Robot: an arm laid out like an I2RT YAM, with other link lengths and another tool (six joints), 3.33 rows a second.
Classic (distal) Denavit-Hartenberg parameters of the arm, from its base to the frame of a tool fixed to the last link. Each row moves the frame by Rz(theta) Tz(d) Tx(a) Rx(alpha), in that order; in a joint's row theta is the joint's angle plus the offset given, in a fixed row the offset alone. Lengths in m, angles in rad.
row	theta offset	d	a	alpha
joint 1	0	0.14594	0.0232	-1.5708
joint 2	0	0	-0.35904	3.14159
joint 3	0.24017	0	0.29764	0
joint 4	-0.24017	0.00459	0.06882	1.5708
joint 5	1.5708	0.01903	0	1.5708
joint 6	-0.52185	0.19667	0.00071	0.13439
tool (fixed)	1.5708	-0.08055	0	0
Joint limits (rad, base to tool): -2.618..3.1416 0..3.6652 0..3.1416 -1.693..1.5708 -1.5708..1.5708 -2.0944..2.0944
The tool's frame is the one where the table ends.
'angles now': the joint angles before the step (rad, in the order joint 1, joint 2, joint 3, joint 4, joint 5, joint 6). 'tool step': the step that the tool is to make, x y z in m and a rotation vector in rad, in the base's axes. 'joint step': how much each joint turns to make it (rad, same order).
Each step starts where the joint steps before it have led.
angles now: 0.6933, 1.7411, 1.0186, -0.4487, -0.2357, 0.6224
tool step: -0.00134, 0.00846, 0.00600, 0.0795, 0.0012, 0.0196
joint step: 0.0001, -0.0127, -0.0092, 0.0486, -0.0644, 0.0081
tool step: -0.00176, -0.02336, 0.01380, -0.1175, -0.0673, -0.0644
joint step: -0.0001, -0.0603, -0.0015, -0.0819, 0.1481, 0.0014
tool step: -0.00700, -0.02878, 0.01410, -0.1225, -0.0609, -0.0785
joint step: 0.0000, -0.0703, -0.0149, -0.0856, 0.1535, 0.0184
